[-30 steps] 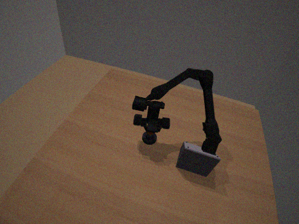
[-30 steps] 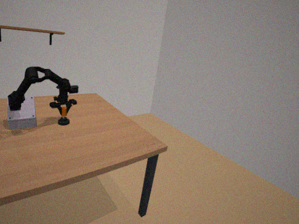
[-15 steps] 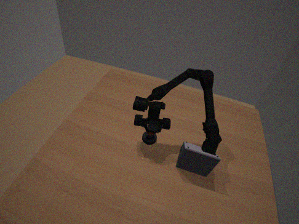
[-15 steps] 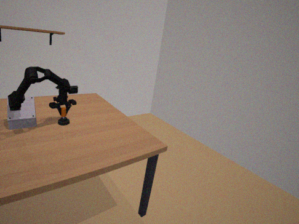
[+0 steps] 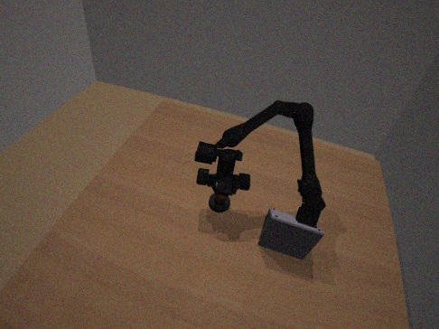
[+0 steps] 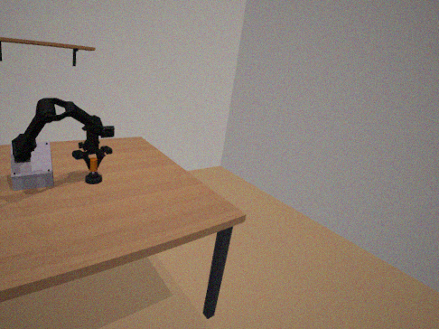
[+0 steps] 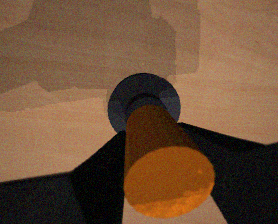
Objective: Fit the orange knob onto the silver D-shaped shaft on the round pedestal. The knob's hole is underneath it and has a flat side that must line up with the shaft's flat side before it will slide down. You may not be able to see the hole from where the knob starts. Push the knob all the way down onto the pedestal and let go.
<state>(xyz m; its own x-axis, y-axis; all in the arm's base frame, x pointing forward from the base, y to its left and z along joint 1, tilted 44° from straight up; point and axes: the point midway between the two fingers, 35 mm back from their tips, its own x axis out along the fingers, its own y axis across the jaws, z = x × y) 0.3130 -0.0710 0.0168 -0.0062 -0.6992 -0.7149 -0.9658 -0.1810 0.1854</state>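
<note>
The round pedestal is 40 mm below my gripper tip. The rest, counted from my gripper tip: orange knob: 30 mm above.
</note>
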